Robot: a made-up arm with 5 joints.
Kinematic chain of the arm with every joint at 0, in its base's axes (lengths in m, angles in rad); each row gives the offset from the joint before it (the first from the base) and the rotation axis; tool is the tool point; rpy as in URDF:
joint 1: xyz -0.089 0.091 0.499 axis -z
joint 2: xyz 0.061 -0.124 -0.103 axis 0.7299 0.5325 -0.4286
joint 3: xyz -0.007 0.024 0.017 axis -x
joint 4: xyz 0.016 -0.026 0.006 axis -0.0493 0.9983 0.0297
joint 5: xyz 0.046 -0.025 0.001 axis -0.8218 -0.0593 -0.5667
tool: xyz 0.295 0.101 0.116 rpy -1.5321 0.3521 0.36
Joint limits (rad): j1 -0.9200..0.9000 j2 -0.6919..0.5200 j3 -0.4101..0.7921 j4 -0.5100..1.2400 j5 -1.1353..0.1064
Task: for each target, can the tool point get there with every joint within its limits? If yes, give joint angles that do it. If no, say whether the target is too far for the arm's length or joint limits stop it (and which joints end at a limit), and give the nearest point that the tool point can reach.
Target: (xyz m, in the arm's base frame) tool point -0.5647 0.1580 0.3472
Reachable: no: joint limits stop it (at a limit: joint 1, joint 2, joint 3, joint 4, joint 5) | nearest point -0.2666 0.2908 0.4482 | short by 0.342 m
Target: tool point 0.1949 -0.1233 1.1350
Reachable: no: too far | nearest point 0.1079 -0.0576 0.7444 | short by 0.405 m
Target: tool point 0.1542 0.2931 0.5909
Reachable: yes | joints -0.3130 -0.0414 0.5933 -0.2953 -0.7578
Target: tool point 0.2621 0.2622 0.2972
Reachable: yes | joints -0.4604 0.1448 -0.2001 0.8613 -0.5829
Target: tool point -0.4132 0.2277 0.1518
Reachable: no: joint limits stop it (at a limit: joint 1, joint 2, joint 3, joint 4, joint 5) | nearest point -0.2666 0.2908 0.4482 | short by 0.337 m
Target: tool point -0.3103 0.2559 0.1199
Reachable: no: joint limits stop it (at a limit: joint 1, joint 2, joint 4, joint 5) | nearest point 0.0042 0.3441 0.1669 | short by 0.330 m
